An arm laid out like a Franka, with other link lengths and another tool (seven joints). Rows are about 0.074 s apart.
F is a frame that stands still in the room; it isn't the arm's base.
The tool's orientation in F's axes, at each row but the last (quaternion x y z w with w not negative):
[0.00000 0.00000 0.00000 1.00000]
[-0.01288 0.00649 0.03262 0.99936]
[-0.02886 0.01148 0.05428 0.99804]
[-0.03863 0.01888 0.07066 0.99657]
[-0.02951 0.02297 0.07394 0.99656]
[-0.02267 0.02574 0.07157 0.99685]
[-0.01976 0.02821 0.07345 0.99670]
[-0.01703 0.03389 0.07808 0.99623]
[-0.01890 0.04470 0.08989 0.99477]
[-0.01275 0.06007 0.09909 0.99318]
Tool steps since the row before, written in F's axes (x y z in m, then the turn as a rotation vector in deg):
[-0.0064 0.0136 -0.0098 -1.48 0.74 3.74]
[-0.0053 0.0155 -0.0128 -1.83 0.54 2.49]
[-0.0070 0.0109 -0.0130 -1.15 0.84 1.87]
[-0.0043 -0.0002 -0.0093 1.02 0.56 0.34]
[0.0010 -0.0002 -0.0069 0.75 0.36 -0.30]
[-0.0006 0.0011 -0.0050 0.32 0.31 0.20]
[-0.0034 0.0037 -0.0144 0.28 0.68 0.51]
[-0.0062 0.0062 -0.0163 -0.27 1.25 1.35]
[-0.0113 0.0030 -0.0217 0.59 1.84 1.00]
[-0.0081 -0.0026 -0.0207 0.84 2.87 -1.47]
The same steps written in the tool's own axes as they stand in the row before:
[-0.0064 0.0136 -0.0098 -1.48 0.74 3.74]
[-0.0041 0.0161 -0.0125 -1.83 0.60 2.48]
[-0.0054 0.0123 -0.0125 -1.10 0.85 1.89]
[-0.0039 0.0011 -0.0094 1.07 0.38 0.42]
[0.0013 0.0000 -0.0069 0.81 0.26 -0.25]
[-0.0002 0.0014 -0.0050 0.35 0.25 0.23]
[-0.0020 0.0047 -0.0144 0.35 0.61 0.55]
[-0.0040 0.0076 -0.0164 -0.17 1.24 1.38]
[-0.0085 0.0056 -0.0224 0.81 1.67 1.13]
[-0.0059 -0.0007 -0.0216 1.56 2.67 -1.25]

